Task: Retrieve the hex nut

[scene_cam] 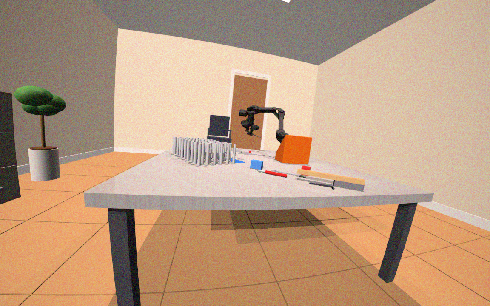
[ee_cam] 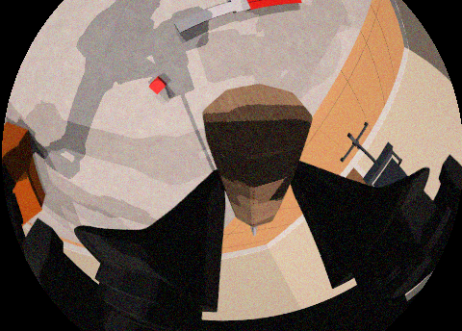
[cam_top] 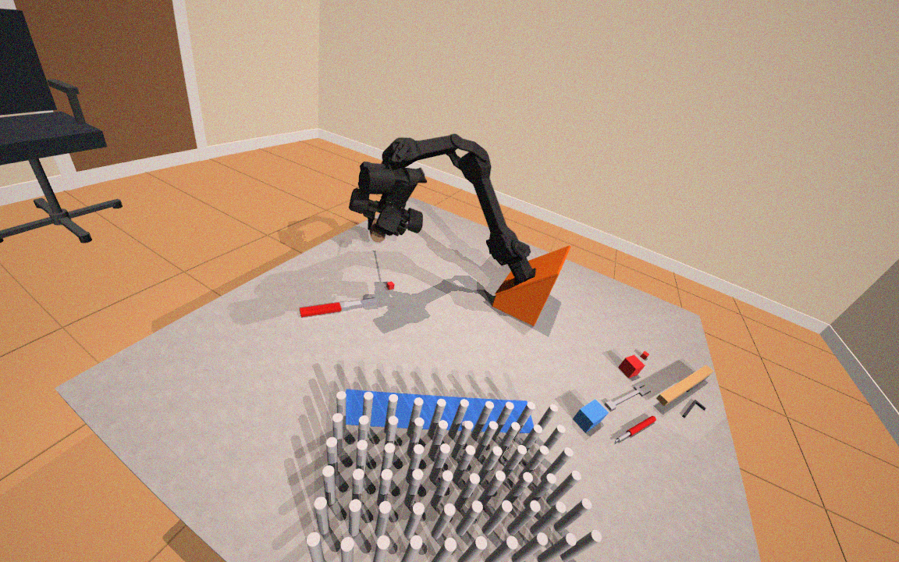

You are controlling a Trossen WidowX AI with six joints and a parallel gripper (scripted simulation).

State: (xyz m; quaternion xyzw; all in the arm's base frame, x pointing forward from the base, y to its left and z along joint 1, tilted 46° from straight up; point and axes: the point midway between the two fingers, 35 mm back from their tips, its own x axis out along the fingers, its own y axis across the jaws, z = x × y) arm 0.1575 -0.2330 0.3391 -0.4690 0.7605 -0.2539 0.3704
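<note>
Now: gripper tip 80 mm past the hook tool, 60 mm to the left of it and 20 mm above it. The rest, counted from my gripper tip: blue cube: 650 mm to the left, 190 mm ahead, 150 mm below; small wrench: 760 mm to the left, 170 mm below, 70 mm ahead; blue taped strip: 340 mm to the left, 310 mm ahead, 170 mm below.
</note>
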